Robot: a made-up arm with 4 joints.
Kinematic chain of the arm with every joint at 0, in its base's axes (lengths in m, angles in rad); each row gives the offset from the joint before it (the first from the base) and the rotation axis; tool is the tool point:
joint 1: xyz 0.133 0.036 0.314 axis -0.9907 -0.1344 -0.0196
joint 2: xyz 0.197 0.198 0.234 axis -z
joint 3: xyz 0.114 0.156 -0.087 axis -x
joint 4: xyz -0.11 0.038 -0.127 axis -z
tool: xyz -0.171 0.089 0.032
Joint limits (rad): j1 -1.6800..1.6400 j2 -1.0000..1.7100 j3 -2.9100..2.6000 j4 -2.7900..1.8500
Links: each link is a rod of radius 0.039 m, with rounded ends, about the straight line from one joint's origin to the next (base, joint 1, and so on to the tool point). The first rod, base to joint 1, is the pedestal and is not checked.
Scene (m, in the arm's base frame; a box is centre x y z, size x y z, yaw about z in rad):
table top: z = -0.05
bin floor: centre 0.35 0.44 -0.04 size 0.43 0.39 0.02 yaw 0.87
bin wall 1: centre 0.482 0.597 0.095 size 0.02 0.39 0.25 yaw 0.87
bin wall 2: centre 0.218 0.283 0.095 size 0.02 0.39 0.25 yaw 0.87
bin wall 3: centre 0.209 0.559 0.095 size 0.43 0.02 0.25 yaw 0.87
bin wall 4: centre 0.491 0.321 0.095 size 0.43 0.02 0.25 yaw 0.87
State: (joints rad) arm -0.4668 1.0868 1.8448 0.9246
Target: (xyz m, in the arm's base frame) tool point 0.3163 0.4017 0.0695
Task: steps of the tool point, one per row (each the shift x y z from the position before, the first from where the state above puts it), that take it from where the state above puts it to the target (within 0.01 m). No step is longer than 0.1 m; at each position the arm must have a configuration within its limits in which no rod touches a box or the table.
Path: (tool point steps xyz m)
1: 0.0254 0.0548 -0.0654
2: 0.0121 0.0456 -0.0696
3: -0.0081 0.0312 -0.0762
4: -0.0305 0.0084 -0.0805

